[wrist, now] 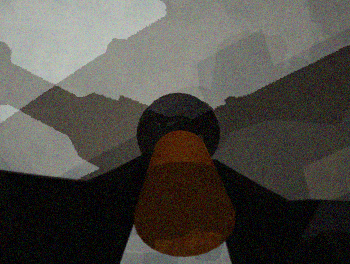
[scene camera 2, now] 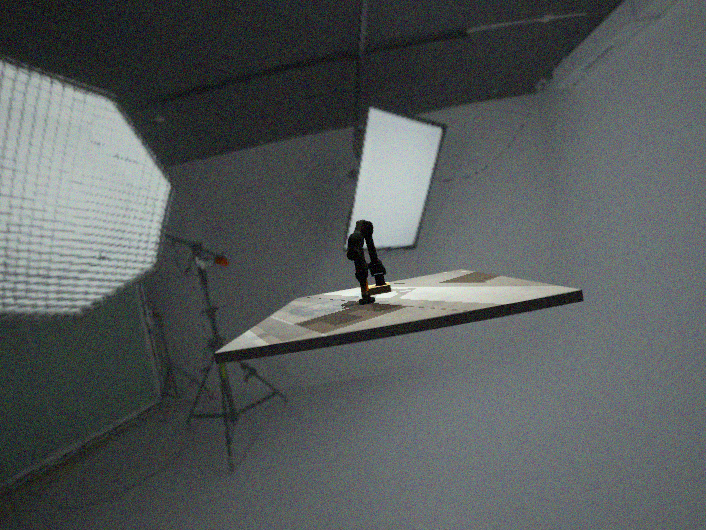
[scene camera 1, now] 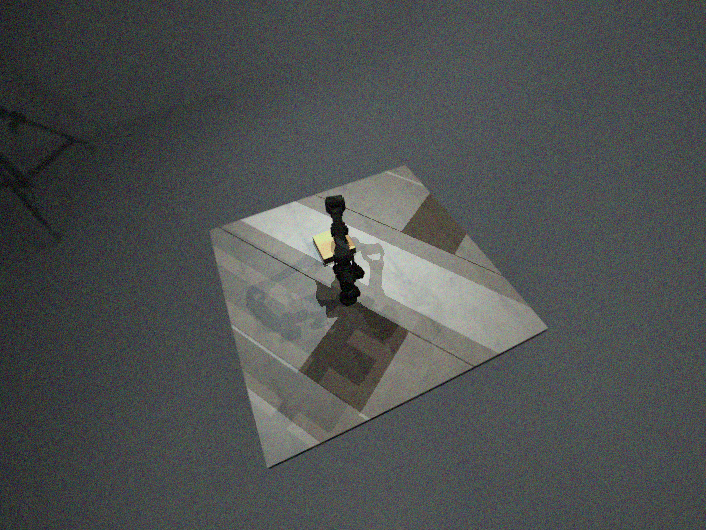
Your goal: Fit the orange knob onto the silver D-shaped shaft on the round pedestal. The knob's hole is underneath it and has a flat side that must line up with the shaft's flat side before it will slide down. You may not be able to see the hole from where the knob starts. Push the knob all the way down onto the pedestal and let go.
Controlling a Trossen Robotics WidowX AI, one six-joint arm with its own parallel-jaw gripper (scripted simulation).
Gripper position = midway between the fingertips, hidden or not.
Labels:
My gripper [wrist: 180,162] carries an orange knob.

